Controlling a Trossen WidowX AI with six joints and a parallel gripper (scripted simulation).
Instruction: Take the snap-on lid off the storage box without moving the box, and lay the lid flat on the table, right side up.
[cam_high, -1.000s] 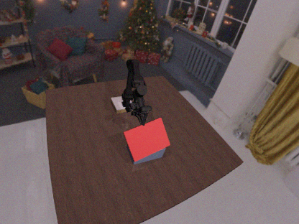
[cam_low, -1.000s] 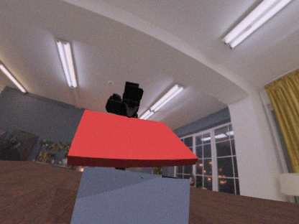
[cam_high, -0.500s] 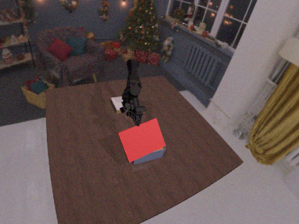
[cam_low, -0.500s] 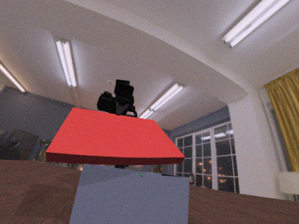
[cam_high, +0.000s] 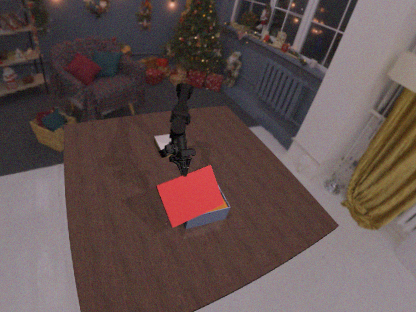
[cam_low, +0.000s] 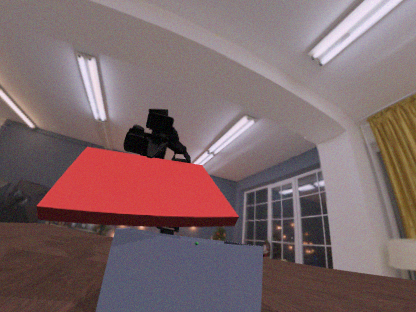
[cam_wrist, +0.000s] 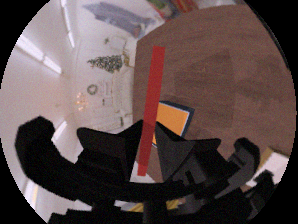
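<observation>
The red lid lies 6 cm ahead of my gripper tip, 2 cm to the left of it and 5 cm below it. From my gripper tip the other things lie so: blue storage box: 4 cm ahead, 10 cm to the left, 18 cm below.
</observation>
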